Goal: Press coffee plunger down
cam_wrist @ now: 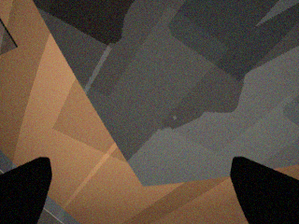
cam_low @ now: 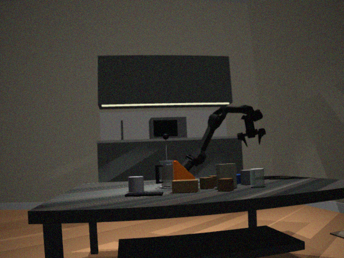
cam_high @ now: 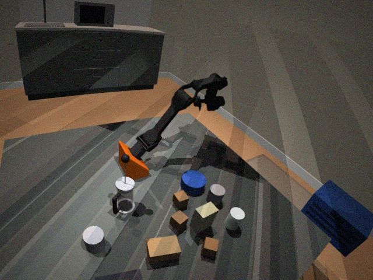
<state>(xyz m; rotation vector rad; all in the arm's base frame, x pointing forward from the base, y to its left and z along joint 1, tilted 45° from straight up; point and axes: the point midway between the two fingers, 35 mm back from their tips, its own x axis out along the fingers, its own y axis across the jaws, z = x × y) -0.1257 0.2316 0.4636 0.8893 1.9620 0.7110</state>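
Right now the coffee press is 39 cm ahead of my gripper tip, 63 cm to the right of it and 8 cm below it. Also, from my gripper tip: blue disc: 36 cm ahead, 27 cm to the right, 19 cm below; then pale block: 58 cm ahead, 36 cm to the right, 15 cm below.
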